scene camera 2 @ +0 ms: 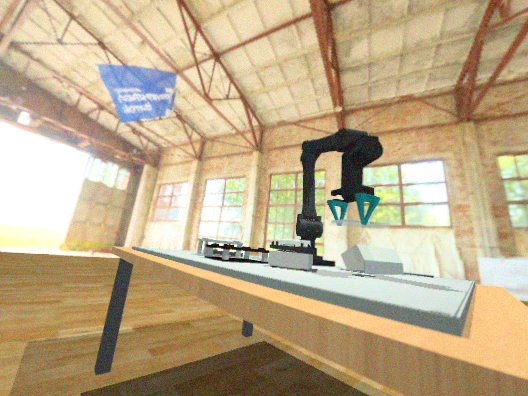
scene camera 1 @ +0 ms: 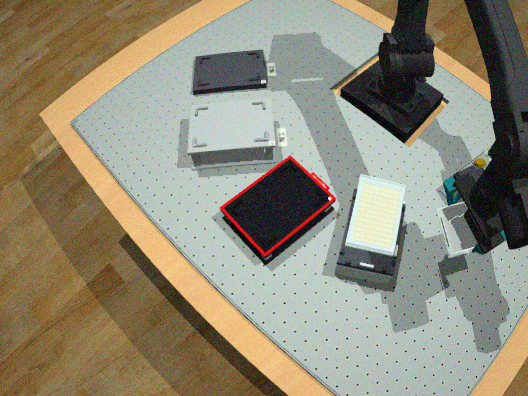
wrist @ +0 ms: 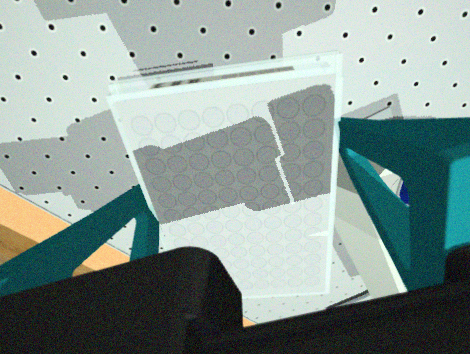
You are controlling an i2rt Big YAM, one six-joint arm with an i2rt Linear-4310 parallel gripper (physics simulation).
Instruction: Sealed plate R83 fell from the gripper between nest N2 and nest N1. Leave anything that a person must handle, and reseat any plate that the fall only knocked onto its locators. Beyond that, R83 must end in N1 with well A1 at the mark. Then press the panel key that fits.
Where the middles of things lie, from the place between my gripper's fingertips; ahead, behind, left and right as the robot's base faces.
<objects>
I see my gripper 300 mm to the left of the black plate with red rim (scene camera 1: 278,204), 130 mm short of it and 90 mm above it.
</objects>
